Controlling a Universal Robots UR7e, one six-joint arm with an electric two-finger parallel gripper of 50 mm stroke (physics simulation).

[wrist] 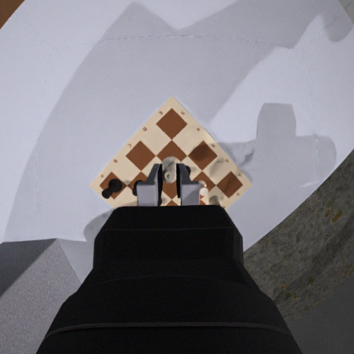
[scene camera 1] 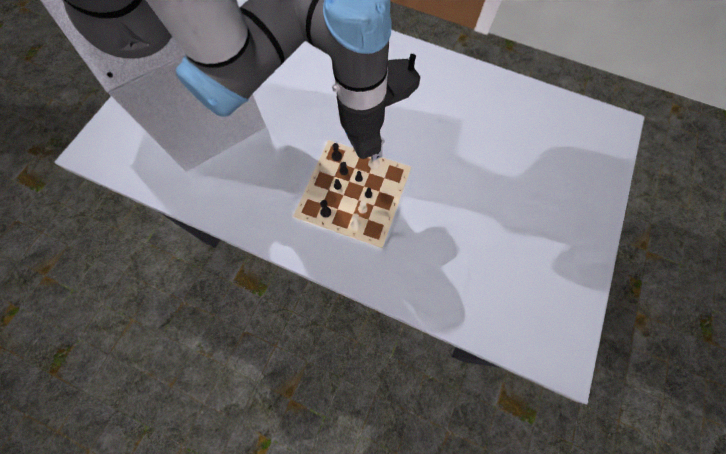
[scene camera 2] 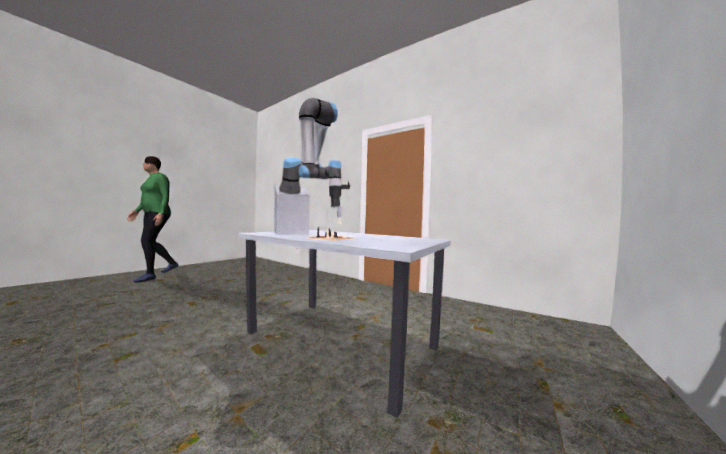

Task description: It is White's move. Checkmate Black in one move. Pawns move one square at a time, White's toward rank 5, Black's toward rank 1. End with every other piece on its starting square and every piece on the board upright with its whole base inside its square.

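Pixels of known places: gripper, fingertip midpoint: (scene camera 1: 374, 153) (scene camera 2: 339, 217); arm's base, origin of the base link: (scene camera 1: 124, 12) (scene camera 2: 289, 190).
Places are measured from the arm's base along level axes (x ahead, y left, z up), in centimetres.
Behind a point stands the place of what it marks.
Note:
My gripper (scene camera 1: 376, 156) @[x 44.8, y 0.4, z -18.4 cm] (scene camera 2: 339, 214) @[x 44.8, y 0.4, z -18.4 cm] (wrist: 169, 173) is shut on a white piece (scene camera 1: 375, 162) @[x 45.4, y -0.2, z -20.8 cm] (scene camera 2: 339, 220) @[x 45.2, y -0.2, z -20.5 cm] (wrist: 170, 175), held above the chessboard (scene camera 1: 389, 218) @[x 51.8, y -7.2, z -31.0 cm] (wrist: 172, 102) near its rank 5 side. The piece's type is not clear. Black pieces stand on A5 (scene camera 1: 335, 153) @[x 34.4, y 3.3, z -28.9 cm], B4 (scene camera 1: 343, 169) @[x 37.6, y 0.2, z -29.3 cm], C4 (scene camera 1: 358, 176) @[x 41.7, y -0.5, z -28.9 cm], B3 (scene camera 1: 337, 185) @[x 37.7, y -4.1, z -29.7 cm], D3 (scene camera 1: 368, 193) @[x 45.3, y -3.5, z -29.7 cm] and B1 (scene camera 1: 324, 209) @[x 37.6, y -11.4, z -28.0 cm]. White pieces stand on D2 (scene camera 1: 363, 207) @[x 45.6, y -7.9, z -27.8 cm] and D1 (scene camera 1: 354, 223) @[x 45.0, y -11.9, z -28.6 cm]. In the wrist view, the gripper body hides the lower part of the board.
The board lies on a white table (scene camera 1: 513, 240) @[x 80.1, y -2.1, z -31.6 cm] (scene camera 2: 390, 243) @[x 81.7, y -5.0, z -31.6 cm]. The grey robot pedestal (scene camera 1: 187, 107) @[x 6.8, y -5.2, z -14.6 cm] (scene camera 2: 291, 214) @[x 7.2, y -4.6, z -17.3 cm] stands beside the board's A-file side. The arm reaches over the board's rank 5 side. A person in green (scene camera 2: 155, 192) is away from the table.

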